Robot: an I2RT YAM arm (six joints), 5 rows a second.
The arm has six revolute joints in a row. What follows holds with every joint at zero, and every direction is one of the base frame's.
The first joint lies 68 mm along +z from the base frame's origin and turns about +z.
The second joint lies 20 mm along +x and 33.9 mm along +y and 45.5 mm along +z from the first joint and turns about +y.
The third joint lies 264 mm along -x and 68.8 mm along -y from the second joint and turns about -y.
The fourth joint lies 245 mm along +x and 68.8 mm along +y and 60 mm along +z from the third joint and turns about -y.
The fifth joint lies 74 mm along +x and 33.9 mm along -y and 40.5 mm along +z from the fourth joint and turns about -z.
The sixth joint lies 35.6 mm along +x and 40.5 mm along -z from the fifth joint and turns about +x.
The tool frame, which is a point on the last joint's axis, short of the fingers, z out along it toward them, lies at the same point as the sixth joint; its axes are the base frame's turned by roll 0, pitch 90 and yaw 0 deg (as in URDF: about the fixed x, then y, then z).
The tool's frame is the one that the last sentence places.
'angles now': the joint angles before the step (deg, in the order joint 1, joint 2, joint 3, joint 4, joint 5, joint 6). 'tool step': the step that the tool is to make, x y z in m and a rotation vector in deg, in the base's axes. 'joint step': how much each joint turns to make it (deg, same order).
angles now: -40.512, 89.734, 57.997, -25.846, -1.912, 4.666
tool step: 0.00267, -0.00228, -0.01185, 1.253, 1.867, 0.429
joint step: 0.000, 2.272, -0.002, 0.023, 0.000, -0.502
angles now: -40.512, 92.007, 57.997, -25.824, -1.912, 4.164
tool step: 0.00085, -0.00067, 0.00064, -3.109, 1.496, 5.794
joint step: 0.000, 0.000, 0.001, 0.655, -0.066, -6.689
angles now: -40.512, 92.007, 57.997, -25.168, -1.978, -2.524
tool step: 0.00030, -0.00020, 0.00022, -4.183, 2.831, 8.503
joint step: 0.000, 0.000, 0.000, 0.218, -0.065, -9.879
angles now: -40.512, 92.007, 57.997, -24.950, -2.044, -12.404
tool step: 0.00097, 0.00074, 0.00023, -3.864, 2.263, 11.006
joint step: 0.000, 0.000, 0.001, 0.175, -1.923, -11.716
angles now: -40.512, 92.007, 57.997, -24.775, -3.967, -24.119
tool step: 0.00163, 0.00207, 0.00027, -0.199, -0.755, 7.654
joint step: 0.000, 0.000, 0.002, 0.021, -4.262, -6.404
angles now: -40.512, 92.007, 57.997, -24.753, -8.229, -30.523
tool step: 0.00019, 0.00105, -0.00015, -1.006, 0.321, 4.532
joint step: -0.001, 0.000, 0.001, -0.285, -1.508, -4.438
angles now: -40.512, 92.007, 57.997, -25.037, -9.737, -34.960
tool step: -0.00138, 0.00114, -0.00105, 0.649, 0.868, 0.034
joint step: -0.001, 0.000, 0.002, -1.094, 0.043, -0.066
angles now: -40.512, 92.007, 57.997, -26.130, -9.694, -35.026
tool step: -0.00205, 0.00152, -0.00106, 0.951, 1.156, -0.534
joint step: 0.000, -0.065, 0.001, -1.487, 0.284, 0.459
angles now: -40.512, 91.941, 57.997, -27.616, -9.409, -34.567
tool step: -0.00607, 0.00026, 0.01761, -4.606, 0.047, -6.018
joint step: 0.001, -3.345, 0.175, -0.176, 6.076, 3.454
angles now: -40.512, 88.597, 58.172, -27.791, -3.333, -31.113
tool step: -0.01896, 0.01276, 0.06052, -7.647, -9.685, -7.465
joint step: 0.001, -11.234, 0.854, 0.392, 4.219, 6.164
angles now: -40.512, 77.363, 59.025, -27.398, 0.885, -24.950
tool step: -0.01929, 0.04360, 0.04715, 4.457, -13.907, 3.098
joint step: 3.672, -11.848, -0.002, -3.256, -7.649, 9.487
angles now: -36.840, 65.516, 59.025, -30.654, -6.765, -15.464
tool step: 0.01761, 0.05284, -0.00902, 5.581, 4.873, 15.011
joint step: 12.372, -0.371, 0.001, -7.388, -3.518, 0.023
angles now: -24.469, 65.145, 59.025, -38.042, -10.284, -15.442
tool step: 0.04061, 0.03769, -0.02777, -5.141, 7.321, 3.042
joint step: 12.742, 7.519, 0.000, 2.295, 11.846, 2.141
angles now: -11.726, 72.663, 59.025, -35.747, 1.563, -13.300
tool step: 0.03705, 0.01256, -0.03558, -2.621, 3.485, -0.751
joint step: 4.481, 9.464, -0.001, 6.295, 5.748, 2.077
